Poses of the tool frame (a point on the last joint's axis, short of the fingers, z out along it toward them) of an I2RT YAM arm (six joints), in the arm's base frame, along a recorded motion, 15 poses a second.
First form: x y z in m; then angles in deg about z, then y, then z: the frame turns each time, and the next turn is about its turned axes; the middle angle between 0 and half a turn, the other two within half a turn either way.
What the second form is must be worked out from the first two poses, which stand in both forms.
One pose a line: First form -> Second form
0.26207 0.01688 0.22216 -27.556 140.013 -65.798 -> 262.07 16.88 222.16 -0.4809 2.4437 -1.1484
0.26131 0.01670 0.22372 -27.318 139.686 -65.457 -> 261.31 16.70 223.72 -0.4768 2.4380 -1.1424
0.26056 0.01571 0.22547 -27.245 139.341 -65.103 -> 260.56 15.71 225.47 -0.4755 2.4320 -1.1363
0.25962 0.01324 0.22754 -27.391 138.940 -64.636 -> 259.62 13.24 227.54 -0.4781 2.4250 -1.1281
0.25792 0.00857 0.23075 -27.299 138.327 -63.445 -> 257.92 8.57 230.75 -0.4765 2.4143 -1.1073
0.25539 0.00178 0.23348 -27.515 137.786 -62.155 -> 255.39 1.78 233.48 -0.4802 2.4048 -1.0848
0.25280 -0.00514 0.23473 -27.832 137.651 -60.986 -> 252.80 -5.14 234.73 -0.4858 2.4025 -1.0644
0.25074 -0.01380 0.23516 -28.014 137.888 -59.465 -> 250.74 -13.80 235.16 -0.4889 2.4066 -1.0379
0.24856 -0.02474 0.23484 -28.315 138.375 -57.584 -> 248.56 -24.74 234.84 -0.4942 2.4151 -1.0050
